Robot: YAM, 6 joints.
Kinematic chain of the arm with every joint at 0, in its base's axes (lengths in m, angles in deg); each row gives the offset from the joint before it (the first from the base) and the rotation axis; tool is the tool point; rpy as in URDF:
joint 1: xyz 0 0 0.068 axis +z
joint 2: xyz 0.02 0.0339 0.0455 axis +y
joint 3: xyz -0.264 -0.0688 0 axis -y
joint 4: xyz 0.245 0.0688 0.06 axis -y
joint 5: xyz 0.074 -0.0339 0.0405 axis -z
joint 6: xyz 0.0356 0 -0.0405 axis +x
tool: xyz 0 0 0 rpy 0 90 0
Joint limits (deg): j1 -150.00..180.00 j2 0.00..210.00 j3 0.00..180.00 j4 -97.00..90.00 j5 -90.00..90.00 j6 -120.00..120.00
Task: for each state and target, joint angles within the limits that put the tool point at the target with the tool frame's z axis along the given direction. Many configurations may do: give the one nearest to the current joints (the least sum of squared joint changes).
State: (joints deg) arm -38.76 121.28 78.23 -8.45 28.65 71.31
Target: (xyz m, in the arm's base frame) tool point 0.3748 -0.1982 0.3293 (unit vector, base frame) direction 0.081 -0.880 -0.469
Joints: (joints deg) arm -24.17 109.47 104.35 -42.09 50.30 71.31
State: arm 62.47 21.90 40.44 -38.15 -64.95 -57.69
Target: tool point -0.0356 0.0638 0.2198 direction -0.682 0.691 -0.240
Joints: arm 106.11 0.15 18.53 -34.10 -27.61 -57.69
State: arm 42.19 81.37 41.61 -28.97 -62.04 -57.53
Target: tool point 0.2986 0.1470 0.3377 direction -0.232 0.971 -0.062
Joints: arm 20.12 87.67 73.33 -13.73 -82.43 -57.53
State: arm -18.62 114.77 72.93 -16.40 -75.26 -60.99
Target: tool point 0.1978 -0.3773 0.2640 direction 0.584 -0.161 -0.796
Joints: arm -64.53 113.76 100.78 -50.54 -27.25 -60.99
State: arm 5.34 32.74 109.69 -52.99 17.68 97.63
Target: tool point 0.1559 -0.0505 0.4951 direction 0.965 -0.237 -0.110
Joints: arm -19.09 56.14 86.14 -36.35 -5.26 97.63
